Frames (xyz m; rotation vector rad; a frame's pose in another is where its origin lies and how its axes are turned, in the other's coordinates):
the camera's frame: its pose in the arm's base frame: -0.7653 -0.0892 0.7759 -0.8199 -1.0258 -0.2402
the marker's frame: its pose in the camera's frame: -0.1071 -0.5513 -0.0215 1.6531 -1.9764 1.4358
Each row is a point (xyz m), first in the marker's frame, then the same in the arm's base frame.
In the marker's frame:
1: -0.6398 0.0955 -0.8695
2: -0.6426 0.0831 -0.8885
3: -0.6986 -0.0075 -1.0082
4: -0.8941 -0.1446 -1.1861
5: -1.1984 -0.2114 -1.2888
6: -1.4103 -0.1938 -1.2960
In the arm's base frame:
1: -0.6193 0.1638 0.2473
2: -0.6178 0.1865 0.2456
3: -0.5693 0.3390 0.2368
4: -0.3867 0.5719 0.2039
5: -0.0954 0.7074 0.1380
6: 0.1090 0.7120 0.0789

